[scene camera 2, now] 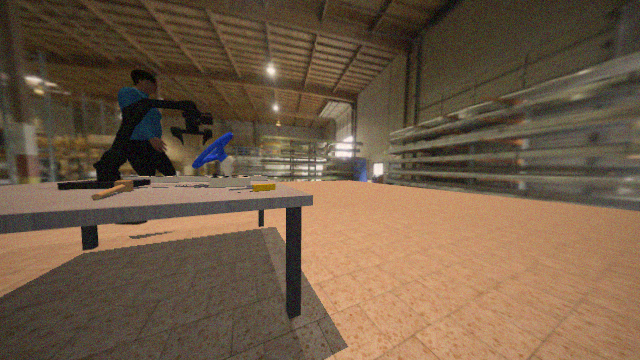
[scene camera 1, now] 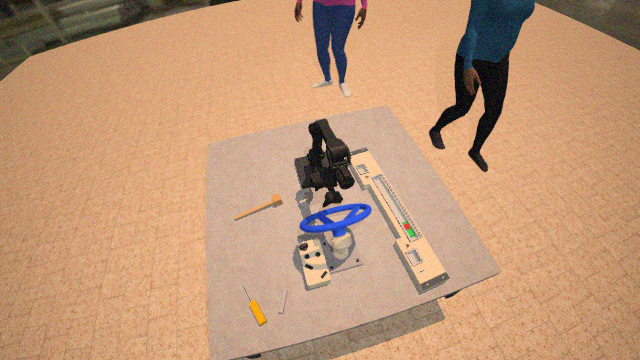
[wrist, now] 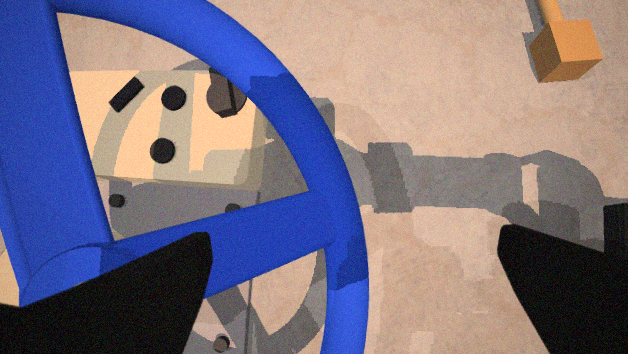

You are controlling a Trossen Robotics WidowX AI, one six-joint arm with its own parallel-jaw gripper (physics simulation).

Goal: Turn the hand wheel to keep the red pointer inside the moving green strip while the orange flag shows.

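Pixels of known places: gripper, fingertip midpoint: [scene camera 2: 193, 145] [scene camera 1: 319, 198] [wrist: 356, 244]; arm's base, origin of the base link: [scene camera 2: 108, 180] [scene camera 1: 316, 165].
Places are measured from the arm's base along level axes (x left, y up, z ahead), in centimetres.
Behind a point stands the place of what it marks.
The blue hand wheel [scene camera 1: 317, 228] @[z 52.1, x -16.5, y 26.8 cm] [scene camera 2: 213, 151] @[z 44.8, x 5.6, y 18.3 cm] [wrist: 305, 140] @[z 38.0, x -15.4, y 12.0 cm] stands tilted on its beige post at the middle of the grey table [scene camera 1: 243, 168] @[z -17.7, x -40.4, y -2.9 cm]. My black gripper [scene camera 1: 333, 199] [scene camera 2: 191, 137] @[z 35.7, x -10.0, y 20.0 cm] hangs open and empty just above the wheel's far rim, touching nothing. In the wrist view one black finger [wrist: 168, 291] @[z 40.1, x -9.0, y 23.0 cm] shows at the lower left, over a spoke. The long beige gauge panel [scene camera 1: 426, 261] @[z 72.4, x 25.0, y 1.2 cm] lies to the right of the wheel. Its red pointer [scene camera 1: 406, 226] @[z 53.7, x 25.8, y 1.2 cm] sits at the upper end of the green strip [scene camera 1: 411, 232] @[z 57.4, x 26.3, y 1.1 cm]. I see no orange flag.
A beige control box [scene camera 1: 313, 266] [wrist: 218, 140] lies by the wheel base. A wooden mallet [scene camera 1: 259, 206] @[z 14.9, x -36.6, y -0.2 cm] lies to the left. A yellow-handled screwdriver [scene camera 1: 257, 311] @[z 65.3, x -49.1, y 0.0 cm] [scene camera 2: 263, 186] @[z 64.7, x -50.9, y -0.9 cm] and a small metal key [scene camera 1: 283, 301] @[z 64.5, x -37.9, y -1.4 cm] lie near the front. Two people [scene camera 1: 334, 43] [scene camera 1: 476, 82] stand beyond the table.
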